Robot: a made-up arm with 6 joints. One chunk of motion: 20 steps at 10 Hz.
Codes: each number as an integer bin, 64 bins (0 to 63) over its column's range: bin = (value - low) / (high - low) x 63, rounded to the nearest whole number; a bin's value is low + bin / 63 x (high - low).
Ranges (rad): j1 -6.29..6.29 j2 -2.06..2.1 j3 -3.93..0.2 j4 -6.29..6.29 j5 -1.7..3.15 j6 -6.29..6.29
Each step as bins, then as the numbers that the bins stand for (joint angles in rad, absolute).
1 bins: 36 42 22 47 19 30
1 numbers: 0.8986 0.7133 -2.4878 3.0951 -0.2373 -0.2995
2 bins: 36 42 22 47 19 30
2 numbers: 0.8986 0.7133 -2.4878 3.0951 -0.2373 -0.2995
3 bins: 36 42 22 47 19 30
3 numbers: 0.8986 0.7133 -2.4878 3.0951 -0.2373 -0.2995
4 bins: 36 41 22 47 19 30
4 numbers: 0.8986 0.6473 -2.4878 3.0951 -0.2373 -0.2995
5 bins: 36 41 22 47 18 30
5 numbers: 0.8986 0.6473 -2.4878 3.0951 -0.3143 -0.2995
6 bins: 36 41 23 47 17 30
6 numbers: 0.8986 0.6473 -2.4222 3.0951 -0.3913 -0.2995
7 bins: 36 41 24 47 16 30
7 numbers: 0.8986 0.6473 -2.3567 3.0951 -0.4683 -0.2995
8 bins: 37 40 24 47 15 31
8 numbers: 1.0983 0.5813 -2.3567 3.0951 -0.5452 -0.0998
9 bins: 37 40 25 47 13 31
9 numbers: 1.0983 0.5813 -2.2911 3.0951 -0.6992 -0.0998
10 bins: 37 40 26 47 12 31
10 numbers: 1.0983 0.5813 -2.2256 3.0951 -0.7762 -0.0998
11 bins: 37 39 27 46 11 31
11 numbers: 1.0983 0.5152 -2.1600 2.8954 -0.8532 -0.0998
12 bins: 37 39 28 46 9 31
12 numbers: 1.0983 0.5152 -2.0944 2.8954 -1.0071 -0.0998
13 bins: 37 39 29 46 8 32
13 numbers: 1.0983 0.5152 -2.0289 2.8954 -1.0841 0.0998
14 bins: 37 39 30 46 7 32
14 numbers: 1.0983 0.5152 -1.9633 2.8954 -1.1611 0.0998
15 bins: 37 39 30 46 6 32
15 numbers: 1.0983 0.5152 -1.9633 2.8954 -1.2381 0.0998
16 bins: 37 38 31 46 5 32
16 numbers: 1.0983 0.4492 -1.8978 2.8954 -1.3151 0.0998
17 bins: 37 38 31 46 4 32
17 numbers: 1.0983 0.4492 -1.8978 2.8954 -1.3921 0.0998
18 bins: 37 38 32 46 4 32
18 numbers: 1.0983 0.4492 -1.8322 2.8954 -1.3921 0.0998
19 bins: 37 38 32 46 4 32
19 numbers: 1.0983 0.4492 -1.8322 2.8954 -1.3921 0.0998
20 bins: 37 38 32 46 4 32
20 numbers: 1.0983 0.4492 -1.8322 2.8954 -1.3921 0.0998
